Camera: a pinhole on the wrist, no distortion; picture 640 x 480 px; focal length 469.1 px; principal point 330.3 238.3 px. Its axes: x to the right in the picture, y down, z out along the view. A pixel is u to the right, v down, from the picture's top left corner.
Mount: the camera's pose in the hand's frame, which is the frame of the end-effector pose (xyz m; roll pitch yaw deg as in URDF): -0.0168 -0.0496 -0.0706 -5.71 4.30 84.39
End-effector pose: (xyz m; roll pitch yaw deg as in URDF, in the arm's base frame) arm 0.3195 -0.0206 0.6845 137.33 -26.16 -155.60
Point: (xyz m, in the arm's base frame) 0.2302 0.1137 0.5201
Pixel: 382.0 251.0
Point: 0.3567 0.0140 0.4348
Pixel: 118.6 449.0
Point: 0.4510 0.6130 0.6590
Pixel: outside the picture
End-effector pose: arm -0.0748 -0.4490 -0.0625 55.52 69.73 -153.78
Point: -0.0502 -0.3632 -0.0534
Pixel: 129.5 239.0
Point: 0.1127 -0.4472 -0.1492
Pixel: behind the camera
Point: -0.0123 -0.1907 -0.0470
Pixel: outside the picture
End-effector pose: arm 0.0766 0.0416 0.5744 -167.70 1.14 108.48
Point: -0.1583 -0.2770 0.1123
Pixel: 148.7 337.4
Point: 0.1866 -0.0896 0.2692
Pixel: 495.7 379.7
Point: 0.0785 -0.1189 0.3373
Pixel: 353.0 385.6
